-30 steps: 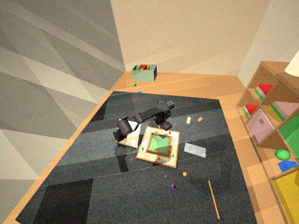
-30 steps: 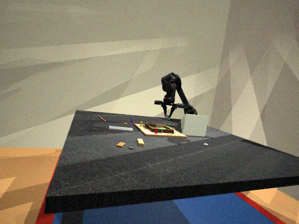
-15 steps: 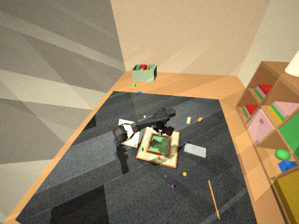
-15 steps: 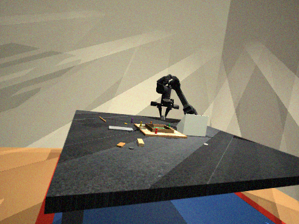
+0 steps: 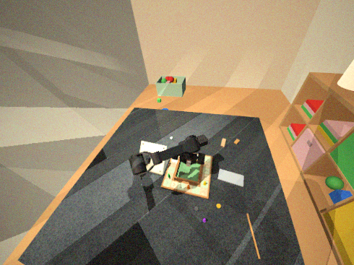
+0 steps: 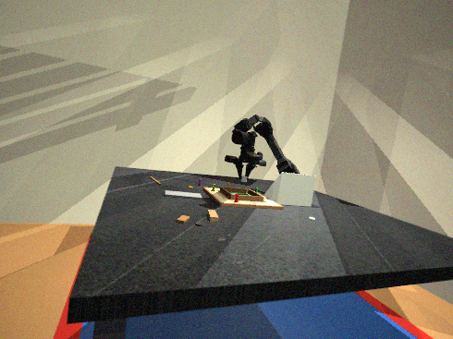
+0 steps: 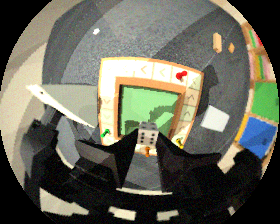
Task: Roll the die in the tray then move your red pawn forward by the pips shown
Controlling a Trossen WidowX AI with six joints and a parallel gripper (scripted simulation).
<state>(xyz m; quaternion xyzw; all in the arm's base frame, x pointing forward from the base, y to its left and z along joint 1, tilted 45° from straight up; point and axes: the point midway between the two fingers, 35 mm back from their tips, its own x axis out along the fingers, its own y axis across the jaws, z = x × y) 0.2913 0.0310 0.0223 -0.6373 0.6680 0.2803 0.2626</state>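
The red pawn lies 110 mm to the left of my gripper tip, 70 mm ahead of it and 60 mm below it. Round my gripper tip: die (right at my gripper tip); then green tray (80 mm below); then orange pawn (110 mm to the right, 60 mm below, 20 mm ahead).
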